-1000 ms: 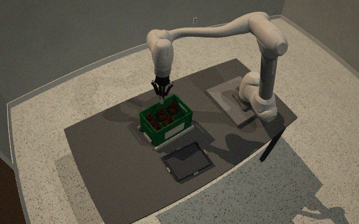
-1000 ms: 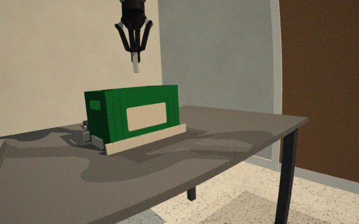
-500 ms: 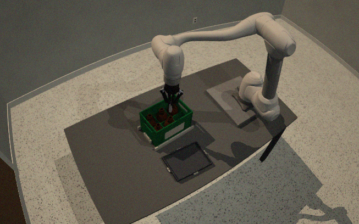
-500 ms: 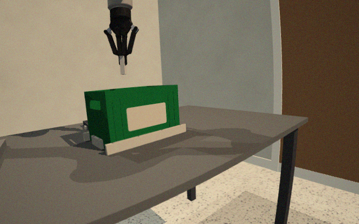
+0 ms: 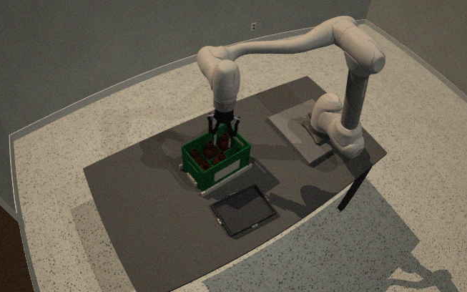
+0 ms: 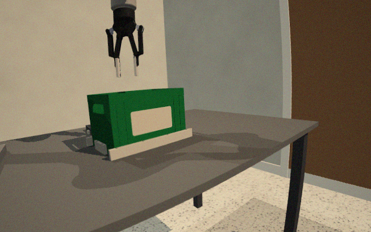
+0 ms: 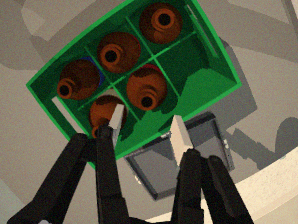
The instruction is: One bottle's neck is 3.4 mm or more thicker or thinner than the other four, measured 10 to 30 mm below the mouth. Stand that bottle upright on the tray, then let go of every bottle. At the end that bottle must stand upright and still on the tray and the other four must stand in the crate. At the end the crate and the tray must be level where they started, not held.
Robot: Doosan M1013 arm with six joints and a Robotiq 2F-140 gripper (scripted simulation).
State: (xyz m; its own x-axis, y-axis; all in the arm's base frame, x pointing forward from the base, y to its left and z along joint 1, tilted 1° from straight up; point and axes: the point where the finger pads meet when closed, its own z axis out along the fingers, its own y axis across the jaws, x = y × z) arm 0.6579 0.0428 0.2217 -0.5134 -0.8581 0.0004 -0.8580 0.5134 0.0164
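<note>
My gripper is now 1 cm short of the crate, 4 cm to the left of it and 17 cm above it. The rest, counted from my hand: bottle: 9 cm ahead, 2 cm to the left, 17 cm below; then black tray: 1 cm behind, 24 cm to the left, 25 cm below.
</note>
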